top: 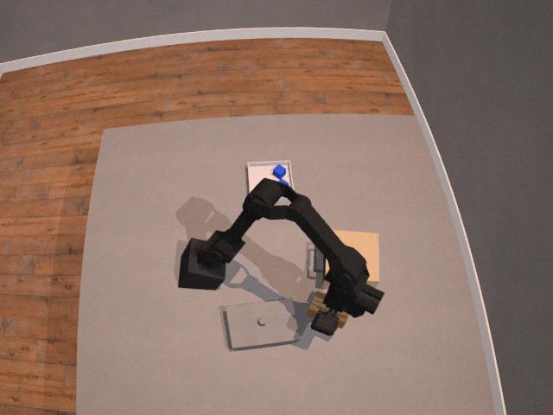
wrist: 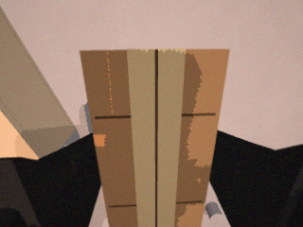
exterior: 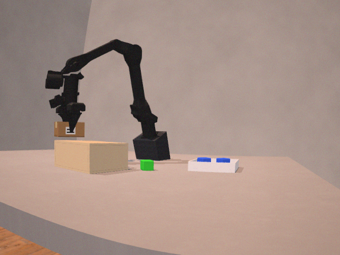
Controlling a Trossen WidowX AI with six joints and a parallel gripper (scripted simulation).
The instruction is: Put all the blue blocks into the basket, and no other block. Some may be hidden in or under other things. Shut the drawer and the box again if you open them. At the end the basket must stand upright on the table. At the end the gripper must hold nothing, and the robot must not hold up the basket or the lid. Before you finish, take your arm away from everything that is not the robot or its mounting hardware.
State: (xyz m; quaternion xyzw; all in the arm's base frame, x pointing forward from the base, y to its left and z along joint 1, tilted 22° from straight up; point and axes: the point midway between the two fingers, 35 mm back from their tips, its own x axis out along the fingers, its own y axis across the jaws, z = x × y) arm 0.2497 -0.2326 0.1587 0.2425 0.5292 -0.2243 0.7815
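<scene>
Now: hand 120 mm above the red block, 20 mm short of it and 10 mm to the left of it. The rest, counted from my hand: grey box 180 mm behind, 130 mm below, 40 mm to the left; then tan drawer cabinet 150 mm to the left, 140 mm ahead, 100 mm below; then knobbed lid 180 mm behind, 90 mm below, 40 mm to the left.
</scene>
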